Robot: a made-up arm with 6 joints. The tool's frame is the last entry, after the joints. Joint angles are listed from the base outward. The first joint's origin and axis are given. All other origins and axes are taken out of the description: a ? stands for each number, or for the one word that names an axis. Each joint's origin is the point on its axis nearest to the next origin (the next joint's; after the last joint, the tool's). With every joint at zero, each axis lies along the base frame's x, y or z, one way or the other. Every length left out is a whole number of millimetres.
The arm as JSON. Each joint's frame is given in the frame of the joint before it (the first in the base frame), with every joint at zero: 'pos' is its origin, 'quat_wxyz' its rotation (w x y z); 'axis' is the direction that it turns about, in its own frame. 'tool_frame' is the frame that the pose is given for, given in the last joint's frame.
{
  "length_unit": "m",
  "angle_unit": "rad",
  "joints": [
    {
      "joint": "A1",
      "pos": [
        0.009,
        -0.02,
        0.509
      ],
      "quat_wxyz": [
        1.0,
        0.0,
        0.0,
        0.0
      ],
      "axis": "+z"
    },
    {
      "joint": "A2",
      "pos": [
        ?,
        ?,
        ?
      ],
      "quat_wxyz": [
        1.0,
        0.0,
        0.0,
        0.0
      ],
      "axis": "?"
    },
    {
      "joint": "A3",
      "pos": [
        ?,
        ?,
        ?
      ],
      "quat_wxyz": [
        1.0,
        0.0,
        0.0,
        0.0
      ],
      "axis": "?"
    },
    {
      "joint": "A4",
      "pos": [
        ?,
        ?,
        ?
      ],
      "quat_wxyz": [
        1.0,
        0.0,
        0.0,
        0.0
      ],
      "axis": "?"
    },
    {
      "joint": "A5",
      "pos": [
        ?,
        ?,
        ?
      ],
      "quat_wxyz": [
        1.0,
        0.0,
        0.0,
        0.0
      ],
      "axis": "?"
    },
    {
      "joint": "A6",
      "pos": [
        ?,
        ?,
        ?
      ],
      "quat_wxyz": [
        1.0,
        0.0,
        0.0,
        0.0
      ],
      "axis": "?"
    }
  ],
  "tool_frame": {
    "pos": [
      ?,
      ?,
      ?
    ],
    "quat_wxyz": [
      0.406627,
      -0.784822,
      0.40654,
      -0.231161
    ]
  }
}
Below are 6 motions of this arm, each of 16 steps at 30 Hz.
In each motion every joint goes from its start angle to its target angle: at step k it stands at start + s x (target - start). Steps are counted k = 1, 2, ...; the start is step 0. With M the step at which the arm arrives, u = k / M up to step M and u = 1 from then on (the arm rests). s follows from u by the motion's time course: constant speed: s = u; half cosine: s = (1 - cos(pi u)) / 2; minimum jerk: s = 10 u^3 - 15 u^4 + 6 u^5.
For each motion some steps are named. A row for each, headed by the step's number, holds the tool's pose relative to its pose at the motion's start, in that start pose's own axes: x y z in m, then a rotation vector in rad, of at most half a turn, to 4 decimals.
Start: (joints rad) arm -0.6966 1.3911 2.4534 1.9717 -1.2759 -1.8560
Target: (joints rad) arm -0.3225 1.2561 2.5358 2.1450 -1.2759 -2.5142
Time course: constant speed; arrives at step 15
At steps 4, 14, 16:
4: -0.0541 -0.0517 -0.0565 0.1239 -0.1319 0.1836
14: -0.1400 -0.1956 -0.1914 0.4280 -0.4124 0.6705
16: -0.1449 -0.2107 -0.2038 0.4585 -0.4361 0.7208

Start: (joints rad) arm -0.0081 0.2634 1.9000 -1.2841 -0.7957 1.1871
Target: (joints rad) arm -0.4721 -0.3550 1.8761 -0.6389 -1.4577 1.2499
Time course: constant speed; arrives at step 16
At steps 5, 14, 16:
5: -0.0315 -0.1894 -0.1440 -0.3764 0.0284 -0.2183
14: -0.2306 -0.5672 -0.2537 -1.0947 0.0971 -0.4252
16: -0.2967 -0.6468 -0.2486 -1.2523 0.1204 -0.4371

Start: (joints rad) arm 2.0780 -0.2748 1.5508 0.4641 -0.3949 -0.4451
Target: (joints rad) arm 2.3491 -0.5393 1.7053 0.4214 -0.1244 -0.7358
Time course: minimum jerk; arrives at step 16
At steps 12, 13, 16:
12: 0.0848 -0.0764 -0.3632 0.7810 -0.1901 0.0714
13: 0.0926 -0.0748 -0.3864 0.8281 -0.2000 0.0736
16: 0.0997 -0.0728 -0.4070 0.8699 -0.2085 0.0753

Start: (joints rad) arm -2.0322 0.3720 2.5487 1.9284 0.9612 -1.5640
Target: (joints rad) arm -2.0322 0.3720 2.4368 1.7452 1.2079 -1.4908
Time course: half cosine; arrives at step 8
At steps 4, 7, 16:
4: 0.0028 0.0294 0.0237 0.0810 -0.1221 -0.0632
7: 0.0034 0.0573 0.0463 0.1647 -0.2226 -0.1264
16: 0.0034 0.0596 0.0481 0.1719 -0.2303 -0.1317

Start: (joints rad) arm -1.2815 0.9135 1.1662 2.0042 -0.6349 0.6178
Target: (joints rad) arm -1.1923 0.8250 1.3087 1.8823 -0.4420 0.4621
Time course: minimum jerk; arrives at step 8
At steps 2, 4, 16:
2: 0.0124 0.0199 -0.0008 0.0304 -0.0001 0.0376
4: 0.0553 0.0986 -0.0032 0.1484 0.0037 0.1818
16: 0.0985 0.2025 -0.0039 0.3010 0.0182 0.3633

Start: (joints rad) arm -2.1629 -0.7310 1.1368 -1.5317 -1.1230 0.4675
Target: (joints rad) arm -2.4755 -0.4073 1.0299 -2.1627 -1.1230 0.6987
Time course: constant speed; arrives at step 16
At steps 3, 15, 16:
3: 0.0742 0.0472 0.0210 0.0307 -0.0461 0.0264
15: 0.3000 0.2922 0.0343 0.2419 -0.1105 0.1140
16: 0.3131 0.3151 0.0302 0.2641 -0.1064 0.1188

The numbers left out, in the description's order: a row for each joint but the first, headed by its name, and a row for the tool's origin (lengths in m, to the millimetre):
A2: xyz -0.009 -0.017 0.0, axis +y
A3: xyz -0.029 0.0 0.548, axis -y
A4: xyz 0.674 0.0 -0.026, axis -x
A5: xyz 0.0 -0.092 -0.008, axis -y
A6: xyz -0.007 0.0 -0.009, axis -x
tool: xyz 0.0 0.005 0.027

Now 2 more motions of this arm.
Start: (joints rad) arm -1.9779 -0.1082 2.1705 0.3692 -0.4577 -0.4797
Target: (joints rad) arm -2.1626 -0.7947 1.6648 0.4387 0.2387 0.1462
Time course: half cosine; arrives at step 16
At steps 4, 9, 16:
4: -0.0266 -0.0635 -0.0322 0.0347 0.0548 -0.1689
9: -0.1417 -0.2342 -0.1465 0.1640 0.2695 -0.6661
16: -0.2786 -0.3463 -0.2626 0.3202 0.5133 -1.0660

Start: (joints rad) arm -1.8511 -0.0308 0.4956 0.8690 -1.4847 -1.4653
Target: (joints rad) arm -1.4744 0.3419 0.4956 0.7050 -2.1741 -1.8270
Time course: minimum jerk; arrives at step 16
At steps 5, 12, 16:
5: -0.0286 0.0331 0.0726 -0.0769 0.0834 0.0828
12: -0.1277 0.2623 0.3194 -0.2338 0.5532 0.2587
16: -0.1381 0.3064 0.3477 -0.2332 0.6324 0.2611

